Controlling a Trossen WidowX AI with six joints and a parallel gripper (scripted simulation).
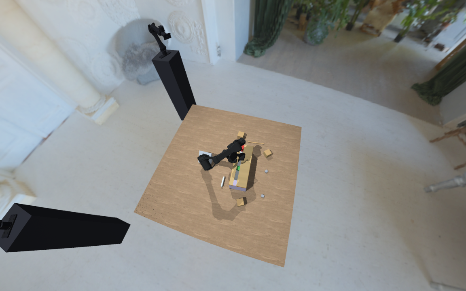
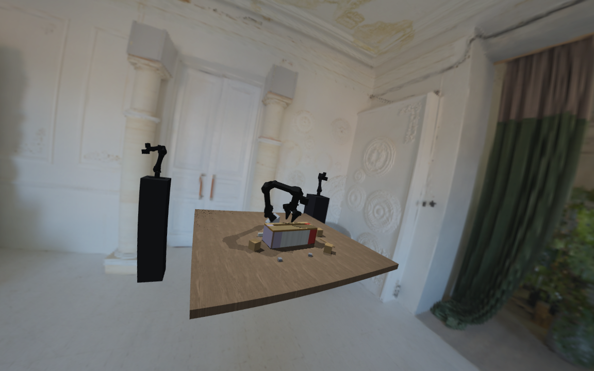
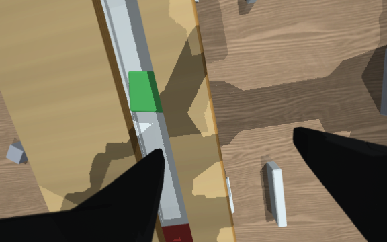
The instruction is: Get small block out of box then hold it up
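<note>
The tan box is 80 mm below my gripper tip, 40 mm ahead of it and 10 mm to the right of it. Also, from my gripper tip: green block (60 mm ahead, 50 mm below, 40 mm to the right); then thin stick (310 mm to the left, 140 mm below, 140 mm ahead).
</note>
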